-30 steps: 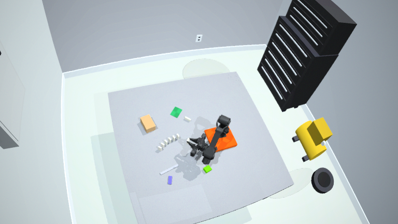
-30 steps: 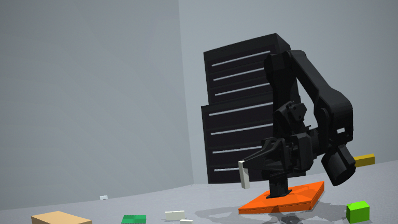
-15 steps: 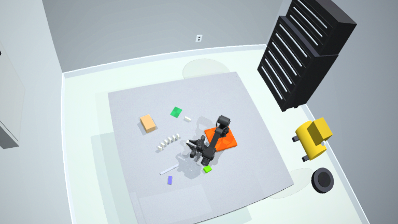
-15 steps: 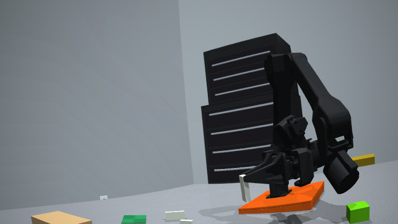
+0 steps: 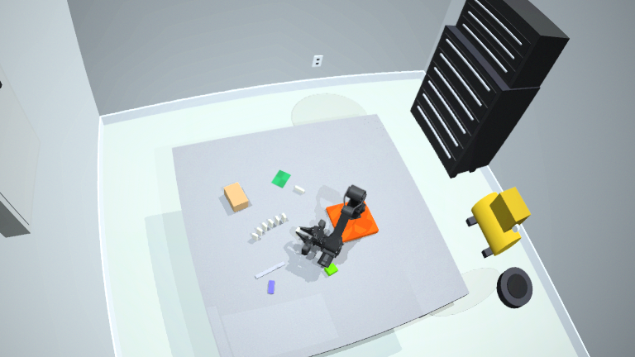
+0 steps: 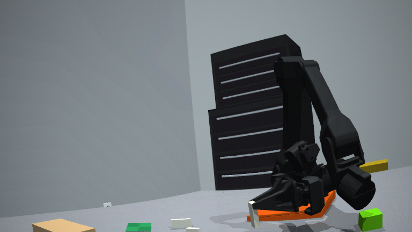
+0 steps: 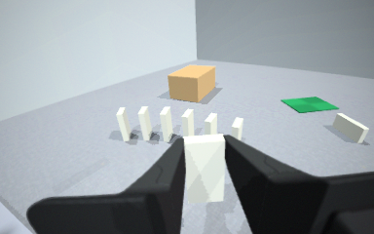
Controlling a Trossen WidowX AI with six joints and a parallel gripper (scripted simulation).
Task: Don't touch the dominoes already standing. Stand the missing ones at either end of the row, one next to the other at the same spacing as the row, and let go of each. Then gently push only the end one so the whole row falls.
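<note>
Now: the green tile 2 cm behind my gripper tip, 35 cm to the right of it and 10 cm below it. Also, from my gripper tip: green cube: 12 cm behind, 21 cm to the left, 8 cm below; purple block: 18 cm ahead, 23 cm to the left, 9 cm below; thin strip: 16 cm ahead, 14 cm to the left, 9 cm below.
</note>
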